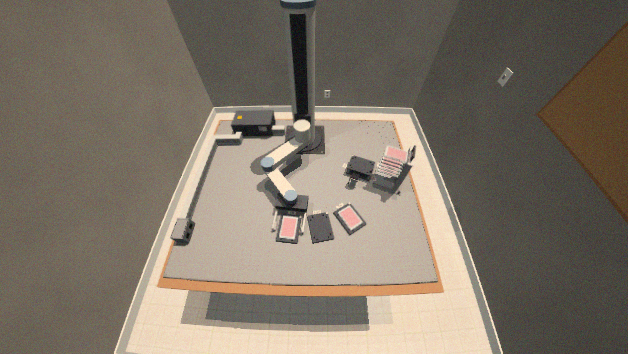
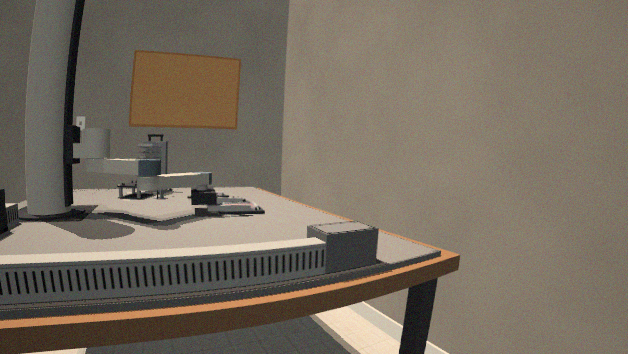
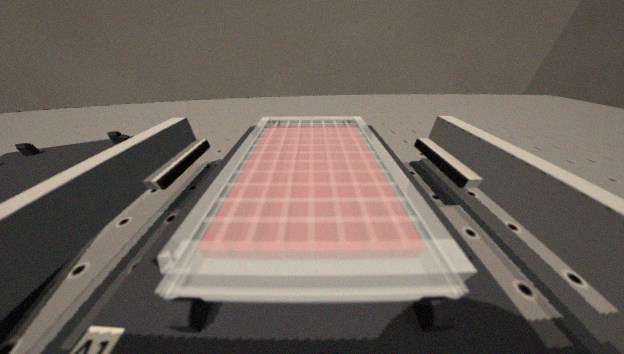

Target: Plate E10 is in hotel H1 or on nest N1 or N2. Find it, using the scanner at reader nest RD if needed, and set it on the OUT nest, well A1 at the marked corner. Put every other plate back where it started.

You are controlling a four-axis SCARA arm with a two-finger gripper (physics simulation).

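Places are measured from the arm's base along level axes (x ahead, y left, z up), in metres.
Where they show: gripper, between the fingertips: (image 1: 287,230) (image 2: 246,203) (image 3: 312,130); arm's base, origin of its link: (image 2: 50,216).
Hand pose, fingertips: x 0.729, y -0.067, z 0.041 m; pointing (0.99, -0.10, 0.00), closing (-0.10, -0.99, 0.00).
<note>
Things, the pixels of their centre, and the offset from my fingertips. "pt": a spot on its surface instead.
- pink-filled plate, middle of its body: (image 3: 311,162) (image 2: 239,206) (image 1: 288,227) dx -0.024, dy +0.003, dz -0.009 m
- left front nest N2, middle of its body: (image 3: 311,174) (image 2: 239,208) (image 1: 288,227) dx -0.024, dy +0.003, dz -0.017 m
- OUT nest, middle of its body: (image 1: 320,226) dx -0.032, dy +0.181, dz -0.017 m
- pink plate, middle of its body: (image 1: 350,217) dx -0.087, dy +0.352, dz -0.009 m
- nest N1, a spot on its surface: (image 1: 353,231) pt dx -0.005, dy +0.366, dz -0.016 m
- Hotel H1, middle of its body: (image 2: 151,162) (image 1: 396,165) dx -0.364, dy +0.638, dz +0.127 m
- raised reader nest RD, middle of its body: (image 2: 136,189) (image 1: 360,167) dx -0.438, dy +0.452, dz +0.007 m
- dark box, a spot on its surface: (image 1: 254,122) pt dx -0.788, dy -0.306, dz +0.087 m
- slotted duct, a spot on its surface: (image 2: 165,270) pt dx -0.315, dy -0.638, dz +0.011 m
- grey box, middle of its body: (image 2: 342,245) (image 1: 183,230) dx +0.021, dy -0.600, dz +0.009 m
A pink-filled plate (image 1: 288,227) (image 3: 315,200) sits flat on the left front nest N2 (image 1: 287,241) (image 3: 300,320). My gripper (image 1: 288,230) (image 3: 312,130) is open, low over that nest; its fingers stand along both long sides of the plate, with a gap on each side. The OUT nest (image 1: 320,228) (image 3: 75,152) beside it is bare. Another pink plate (image 1: 350,217) sits on nest N1 (image 1: 353,231). Hotel H1 (image 1: 403,176) (image 2: 164,156) holds several stacked plates. The raised reader nest RD (image 1: 361,165) beside it bears no plate. No plate name is legible.
The arm's column (image 1: 313,75) (image 2: 47,110) stands at the back. A dark box (image 1: 254,122) stands at the back left. A slotted duct (image 1: 202,175) (image 2: 165,270) runs along the left edge to a grey box (image 1: 182,231) (image 2: 343,247).
</note>
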